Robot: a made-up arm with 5 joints.
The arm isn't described. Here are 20 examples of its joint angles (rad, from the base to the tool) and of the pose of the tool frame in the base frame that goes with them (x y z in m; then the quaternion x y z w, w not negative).
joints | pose
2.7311 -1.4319 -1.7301 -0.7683 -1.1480 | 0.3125 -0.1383 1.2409 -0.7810 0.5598 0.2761 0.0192
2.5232 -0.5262 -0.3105 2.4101 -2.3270 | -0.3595 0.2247 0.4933 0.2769 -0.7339 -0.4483 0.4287
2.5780 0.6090 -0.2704 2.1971 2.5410 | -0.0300 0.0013 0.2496 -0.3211 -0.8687 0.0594 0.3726
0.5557 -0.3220 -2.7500 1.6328 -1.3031 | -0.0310 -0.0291 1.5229 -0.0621 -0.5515 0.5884 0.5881
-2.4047 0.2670 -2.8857 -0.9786 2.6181 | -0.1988 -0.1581 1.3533 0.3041 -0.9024 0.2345 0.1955
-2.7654 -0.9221 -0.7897 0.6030 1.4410 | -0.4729 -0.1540 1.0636 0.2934 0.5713 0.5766 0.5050
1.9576 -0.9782 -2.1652 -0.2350 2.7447 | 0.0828 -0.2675 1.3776 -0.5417 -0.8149 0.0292 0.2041
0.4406 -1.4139 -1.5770 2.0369 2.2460 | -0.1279 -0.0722 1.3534 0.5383 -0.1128 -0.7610 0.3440
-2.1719 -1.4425 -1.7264 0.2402 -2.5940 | 0.1771 0.2811 1.3397 -0.7836 0.5799 -0.1060 0.1963
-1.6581 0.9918 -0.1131 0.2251 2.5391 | -0.0213 0.1338 0.2534 0.3595 -0.3117 0.7058 0.5248
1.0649 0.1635 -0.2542 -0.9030 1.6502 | 0.1412 0.2395 0.3769 0.5935 -0.0412 -0.3833 0.7065
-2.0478 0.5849 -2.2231 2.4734 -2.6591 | -0.3584 -0.6596 0.8619 0.4540 -0.1786 0.1501 0.8599
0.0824 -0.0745 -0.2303 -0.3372 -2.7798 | 0.3617 0.0257 0.4238 -0.2758 0.0105 0.8968 0.3459
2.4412 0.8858 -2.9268 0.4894 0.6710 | -0.4984 0.4392 1.1698 0.7424 0.2014 0.4615 0.4418
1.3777 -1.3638 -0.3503 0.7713 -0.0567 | 0.0934 0.4116 1.0151 0.4275 -0.2084 0.4992 0.7243
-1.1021 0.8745 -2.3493 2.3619 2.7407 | 0.3128 -0.6882 0.7379 0.3958 -0.1038 0.8122 0.4158
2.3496 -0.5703 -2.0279 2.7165 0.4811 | -0.1645 0.1864 1.3464 0.0191 0.1174 0.6696 0.7331
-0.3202 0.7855 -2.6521 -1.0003 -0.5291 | 0.5086 -0.2186 1.0773 -0.2114 -0.9498 0.1137 0.2008
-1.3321 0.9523 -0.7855 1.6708 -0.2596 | -0.0235 -0.1665 0.1134 0.5267 0.6058 -0.4718 0.3646
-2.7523 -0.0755 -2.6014 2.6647 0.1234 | -0.3199 -0.0887 1.3739 -0.0219 0.1425 0.9882 0.0528
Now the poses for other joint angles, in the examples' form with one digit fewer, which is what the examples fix.
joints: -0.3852 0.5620 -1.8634 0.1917 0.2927
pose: 0.665 -0.332 0.833 0.190 -0.550 -0.348 0.736
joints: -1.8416 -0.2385 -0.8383 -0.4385 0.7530
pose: -0.216 -0.548 0.788 -0.204 -0.735 -0.636 0.118
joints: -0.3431 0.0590 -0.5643 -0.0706 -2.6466
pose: 0.455 -0.178 0.473 -0.223 0.055 0.781 0.581
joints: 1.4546 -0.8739 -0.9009 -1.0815 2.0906
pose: 0.031 0.343 1.092 -0.926 -0.366 0.088 0.017
